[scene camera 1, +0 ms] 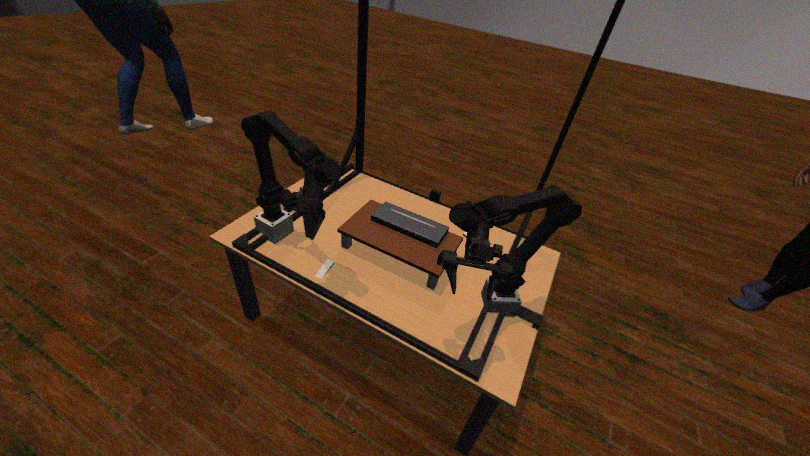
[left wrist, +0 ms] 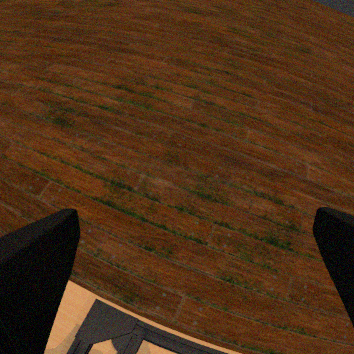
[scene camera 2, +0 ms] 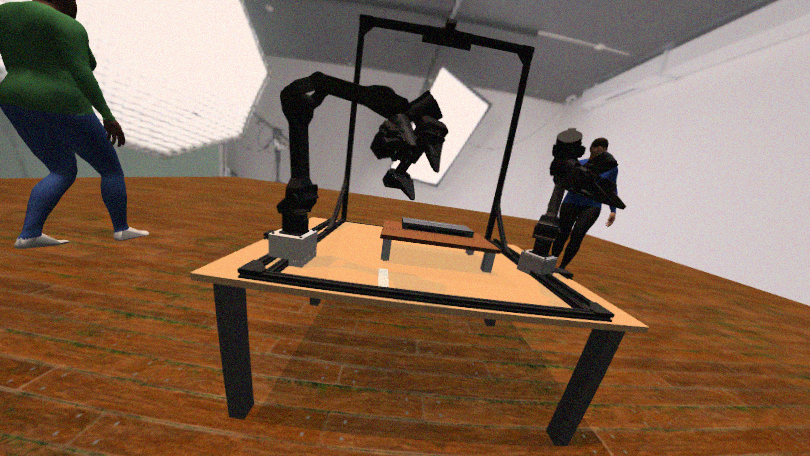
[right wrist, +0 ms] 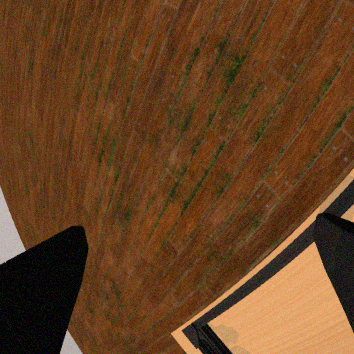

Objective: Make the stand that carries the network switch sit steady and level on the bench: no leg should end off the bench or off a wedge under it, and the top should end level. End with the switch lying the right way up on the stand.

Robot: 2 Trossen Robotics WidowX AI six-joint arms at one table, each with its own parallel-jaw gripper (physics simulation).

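Where they show: left gripper, fingertip midpoint: (scene camera 1: 471,297) (left wrist: 201,222) (scene camera 2: 617,205); right gripper, fingertip midpoint: (scene camera 1: 309,238) (scene camera 2: 424,186) (right wrist: 202,233); left arm's base, link origin: (scene camera 1: 503,289) (scene camera 2: 539,254); right arm's base, link origin: (scene camera 1: 272,215) (scene camera 2: 294,232).
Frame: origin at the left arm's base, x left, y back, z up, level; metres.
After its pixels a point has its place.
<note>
The stand (scene camera 1: 362,229) @[x -0.250, y -0.497, z 0.018 m] (scene camera 2: 481,244) @[x -0.098, y -0.251, z 0.018 m] has a brown top and grey legs and stands on the bench; whether its top is exactly level I cannot tell. The grey switch (scene camera 1: 408,222) @[x -0.276, y -0.323, z 0.046 m] (scene camera 2: 436,227) @[x -0.244, y -0.353, z 0.042 m] lies flat on it, towards the back. A white wedge (scene camera 1: 324,268) @[x -0.126, y -0.626, z -0.075 m] (scene camera 2: 383,276) @[x -0.127, y -0.625, z -0.075 m] lies on the bench in front of the stand. Another small white edge (scene camera 1: 465,233) @[x -0.367, y -0.058, z -0.070 m] shows beyond the stand's right end, mostly hidden by the left arm. My left gripper (left wrist: 201,222) @[x 0.225, y -0.207, z 0.227 m] is open and empty, above the bench right of the stand. My right gripper (right wrist: 202,233) @[x 0.013, y -0.637, z 0.198 m] (scene camera 2: 424,184) @[x 0.013, y -0.637, z 0.198 m] is open and empty, high above the bench.
The wooden bench (scene camera 1: 391,305) @[x 0.023, y -0.379, z -0.082 m] (scene camera 2: 340,277) @[x -0.164, y -0.739, z -0.082 m] carries a dark rail frame (scene camera 1: 351,305) @[x 0.042, y -0.514, z -0.066 m] (scene camera 2: 419,295) @[x 0.008, y -0.593, z -0.063 m] along its front and sides. Dark upright posts (scene camera 1: 361,84) @[x -0.805, y -0.545, z 0.369 m] (scene camera 2: 352,141) @[x -0.816, y -0.538, z 0.364 m] rise at the back. Both arm bases stand at the bench's sides. People stand on the floor beyond.
</note>
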